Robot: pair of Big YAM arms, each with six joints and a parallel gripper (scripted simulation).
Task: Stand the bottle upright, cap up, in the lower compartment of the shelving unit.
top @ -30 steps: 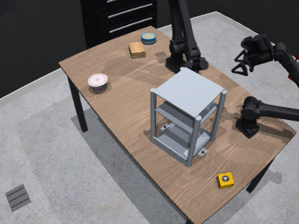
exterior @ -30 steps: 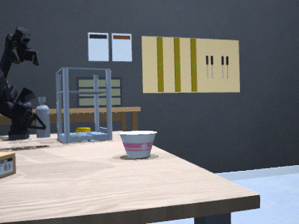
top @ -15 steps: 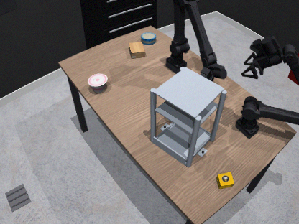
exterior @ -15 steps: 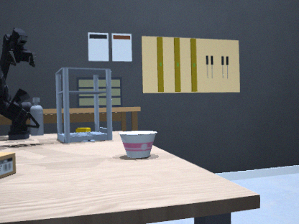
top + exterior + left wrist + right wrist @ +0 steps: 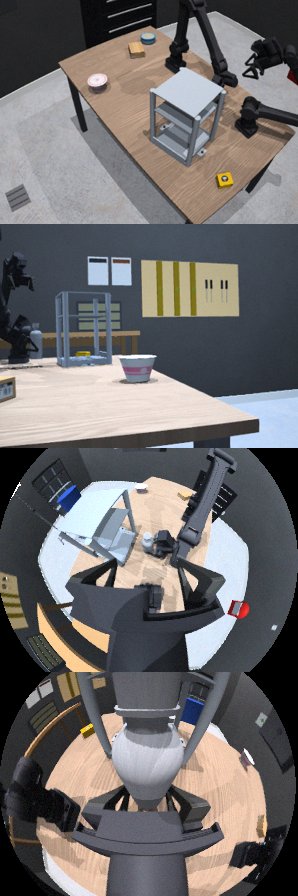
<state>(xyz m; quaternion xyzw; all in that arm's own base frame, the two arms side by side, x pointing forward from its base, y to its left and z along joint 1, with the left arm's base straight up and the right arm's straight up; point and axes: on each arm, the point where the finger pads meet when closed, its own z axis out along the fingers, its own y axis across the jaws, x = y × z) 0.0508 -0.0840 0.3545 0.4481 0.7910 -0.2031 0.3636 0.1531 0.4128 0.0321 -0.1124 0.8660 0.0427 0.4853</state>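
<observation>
Right now the grey bottle is 6 cm above my right hand. Also, from my right hand: shelving unit 22 cm ahead, 6 cm to the left, 9 cm above.
</observation>
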